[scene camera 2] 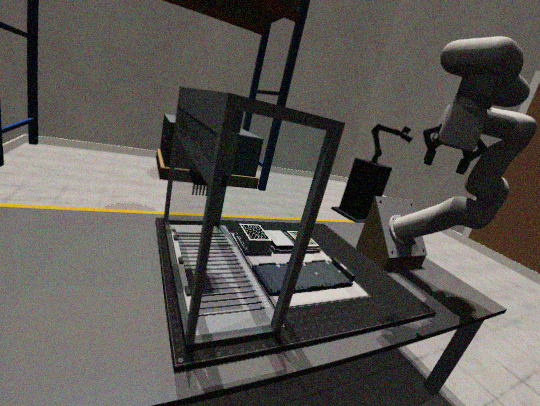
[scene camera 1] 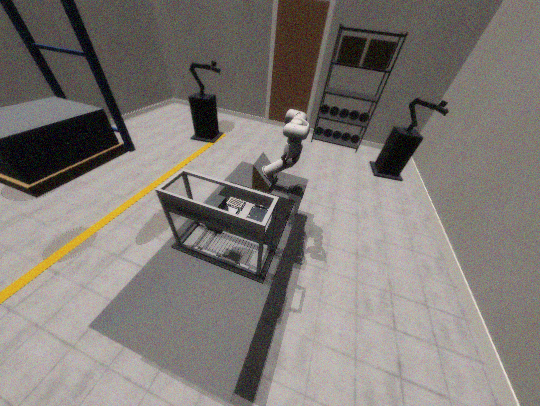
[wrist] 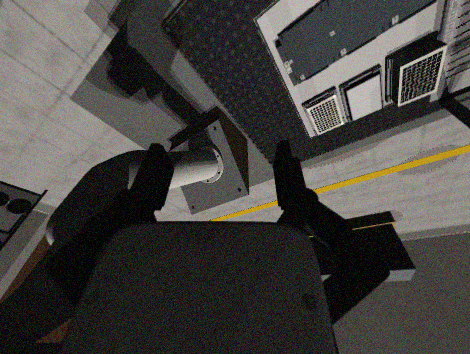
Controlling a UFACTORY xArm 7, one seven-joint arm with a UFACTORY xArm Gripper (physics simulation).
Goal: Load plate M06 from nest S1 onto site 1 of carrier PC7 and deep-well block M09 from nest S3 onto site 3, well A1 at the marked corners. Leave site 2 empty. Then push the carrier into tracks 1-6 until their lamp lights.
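Places are measured from the arm's base along level axes (x ahead, y left, z up), in metres.
Where they show: gripper, fingertip midpoint: [scene camera 2: 443,169] [scene camera 1: 289,164] [wrist: 221,154]; arm's base at its link origin: [scene camera 2: 399,229] [scene camera 1: 266,171] [wrist: 208,164].
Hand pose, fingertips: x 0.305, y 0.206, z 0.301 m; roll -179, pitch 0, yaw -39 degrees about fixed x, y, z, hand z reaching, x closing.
Note:
Things, the pixels of their top centre, and the offset from my fingertips.
- dark carrier at its top centre: [wrist: 358,20] [scene camera 2: 306,269] [scene camera 1: 254,218] 0.197 m ahead, 0.181 m right, 0.405 m down
- low gridded plate at its top centre: [wrist: 325,116] [scene camera 2: 302,238] [scene camera 1: 235,202] 0.058 m ahead, 0.377 m right, 0.409 m down
My gripper [scene camera 2: 445,165] [wrist: 221,154] is open and empty, high above the table on the robot's side, apart from all labware. The dark carrier [scene camera 2: 300,277] [wrist: 350,35] lies flat on the white board [scene camera 2: 327,298], outside the tracks, with no labware on it. Beside it stand a tall block with a gridded top [scene camera 2: 255,232] [wrist: 421,75], a plain white-topped plate [scene camera 2: 280,239] [wrist: 364,96] and a low gridded plate [wrist: 325,114], partly behind a post in scene camera 2. The track deck [scene camera 2: 225,270] lies beside the board. Labels, corner marks and a lit lamp cannot be made out.
A tall frame [scene camera 2: 311,195] with grey posts and an upper housing [scene camera 2: 200,125] stands over the track deck. The arm's slanted base [scene camera 2: 377,235] [wrist: 220,175] stands at the table's end. Two black pedestals [scene camera 1: 204,117] [scene camera 1: 398,152] and a shelf rack [scene camera 1: 372,33] stand farther off.

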